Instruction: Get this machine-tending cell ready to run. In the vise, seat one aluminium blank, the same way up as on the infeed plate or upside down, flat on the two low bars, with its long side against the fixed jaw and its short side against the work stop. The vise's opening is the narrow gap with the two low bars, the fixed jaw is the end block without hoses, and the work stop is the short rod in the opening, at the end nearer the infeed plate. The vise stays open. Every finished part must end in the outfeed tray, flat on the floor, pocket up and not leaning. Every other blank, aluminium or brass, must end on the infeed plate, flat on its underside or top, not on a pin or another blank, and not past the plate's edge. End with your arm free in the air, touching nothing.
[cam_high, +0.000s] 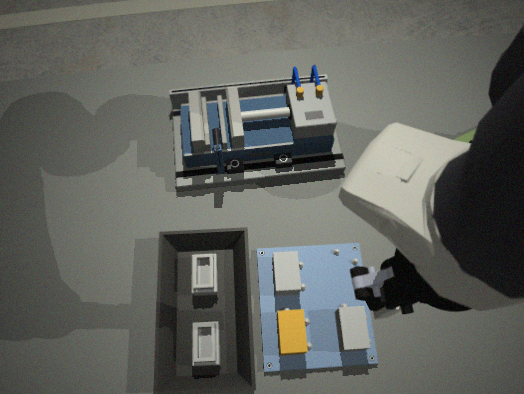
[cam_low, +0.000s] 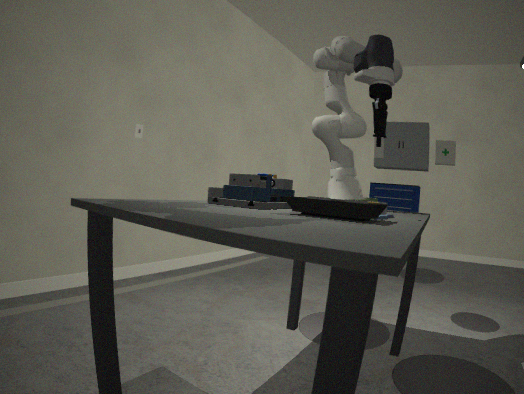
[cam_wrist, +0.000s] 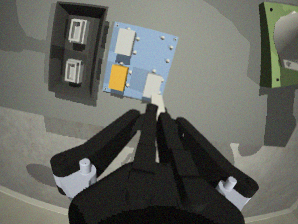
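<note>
Now: hand 190 mm above the brass blank and 90 mm short of it. From my hand the other things lie so: hose block: 360 mm to the right, 140 mm below, 20 mm ahead; then work stop: 300 mm to the right, 180 mm ahead, 120 mm below; then moving jaw: 350 mm to the right, 150 mm ahead, 140 mm below.
</note>
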